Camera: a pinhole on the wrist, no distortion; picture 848 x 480 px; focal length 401.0 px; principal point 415.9 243.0 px. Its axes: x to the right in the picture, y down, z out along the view. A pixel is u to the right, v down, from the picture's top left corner.
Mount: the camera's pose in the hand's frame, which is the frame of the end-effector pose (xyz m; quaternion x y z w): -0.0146 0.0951 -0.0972 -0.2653 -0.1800 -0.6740 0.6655
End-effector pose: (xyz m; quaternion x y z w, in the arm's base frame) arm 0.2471 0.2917 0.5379 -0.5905 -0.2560 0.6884 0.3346
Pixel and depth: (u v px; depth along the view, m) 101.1 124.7 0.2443
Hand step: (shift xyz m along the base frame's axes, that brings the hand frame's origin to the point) -0.0485 -0.3047 -0.2591
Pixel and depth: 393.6 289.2 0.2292
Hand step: -0.1143 -0.1228 -0.1917
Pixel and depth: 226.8 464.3 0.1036
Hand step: 0.0148 -0.0862 -0.1871
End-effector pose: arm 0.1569 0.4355 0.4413 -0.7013 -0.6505 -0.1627 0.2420
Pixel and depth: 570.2 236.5 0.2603
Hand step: 0.1553 0.0996 -0.1548
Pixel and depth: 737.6 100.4 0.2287
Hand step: 0.0635 0.0558 -0.2143
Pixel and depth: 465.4 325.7 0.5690
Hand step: 0.3527 0.3404 -0.2732
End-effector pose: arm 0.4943 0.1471 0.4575 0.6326 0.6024 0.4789 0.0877
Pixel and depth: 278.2 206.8 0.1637
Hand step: 0.1644 -0.0710 0.1578
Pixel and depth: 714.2 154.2 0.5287
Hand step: 0.4849 0.1908 -0.2599
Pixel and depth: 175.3 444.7 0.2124
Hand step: 0.1835 0.0056 0.2843
